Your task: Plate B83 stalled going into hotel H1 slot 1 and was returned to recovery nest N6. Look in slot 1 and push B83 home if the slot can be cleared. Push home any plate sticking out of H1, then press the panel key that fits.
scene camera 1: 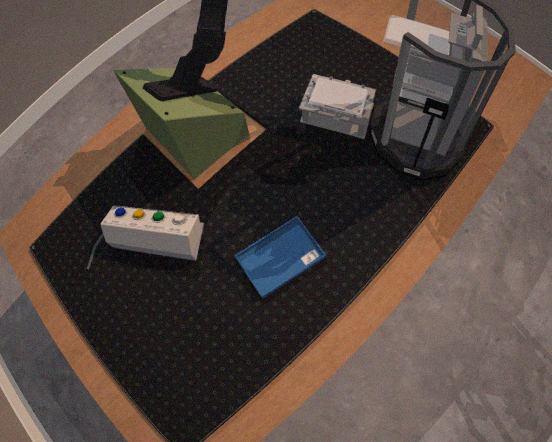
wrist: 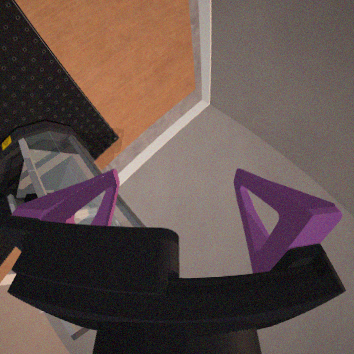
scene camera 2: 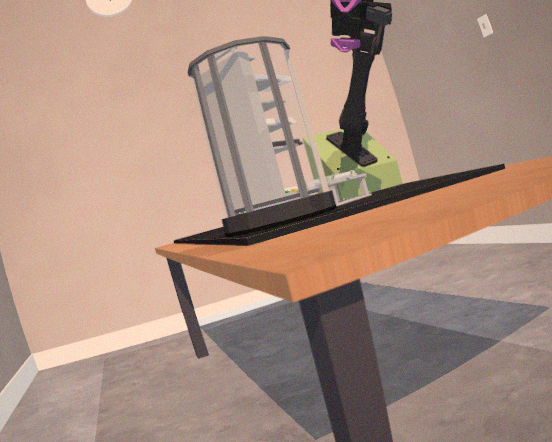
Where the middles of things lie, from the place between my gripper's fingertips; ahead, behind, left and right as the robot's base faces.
I see my gripper 16 cm short of the grey slotted plate rack (scene camera 2: 265,160), 21 cm to the left of it and 15 cm above it. From my hand the other things lie so: blue tray (scene camera 1: 274,260): 9 cm ahead, 66 cm to the right, 35 cm below.
